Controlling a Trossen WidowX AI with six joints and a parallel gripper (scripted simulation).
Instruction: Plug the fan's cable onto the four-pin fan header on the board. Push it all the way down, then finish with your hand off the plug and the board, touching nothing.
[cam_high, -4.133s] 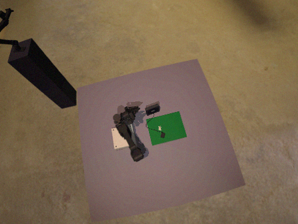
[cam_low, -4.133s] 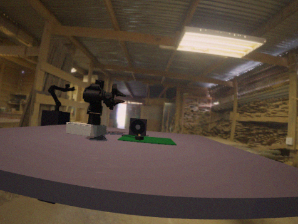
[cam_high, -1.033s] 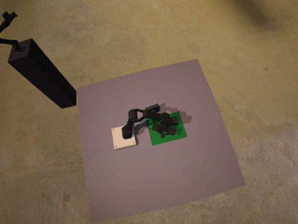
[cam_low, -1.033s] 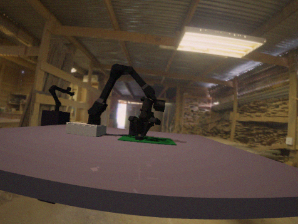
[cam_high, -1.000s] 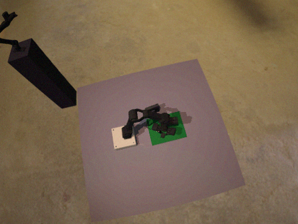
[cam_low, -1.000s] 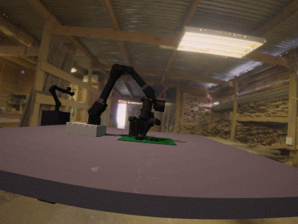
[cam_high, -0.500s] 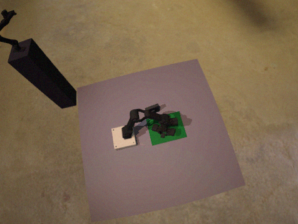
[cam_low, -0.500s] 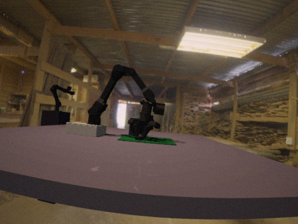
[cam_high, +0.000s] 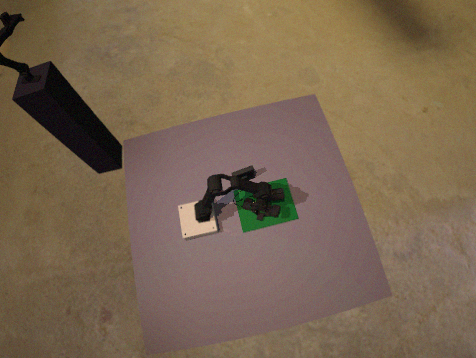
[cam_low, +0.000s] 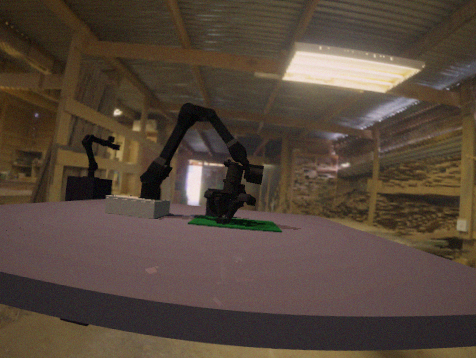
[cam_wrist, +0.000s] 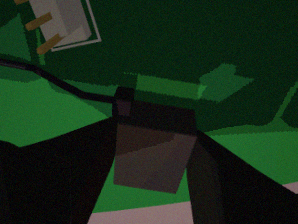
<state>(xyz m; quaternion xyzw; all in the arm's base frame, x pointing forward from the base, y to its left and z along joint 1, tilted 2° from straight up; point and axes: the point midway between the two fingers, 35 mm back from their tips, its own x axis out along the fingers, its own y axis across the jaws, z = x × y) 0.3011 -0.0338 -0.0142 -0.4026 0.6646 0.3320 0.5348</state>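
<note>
Right now the green board is 4 cm ahead of my gripper tip, 6 cm to the left of it and 2 cm below it. From my gripper tip the other things lie so: black fan plug: 1 cm to the right; four-pin fan header: 2 cm behind, 6 cm to the left, 1 cm below; fan: 5 cm behind, 22 cm to the left, 5 cm above.
</note>
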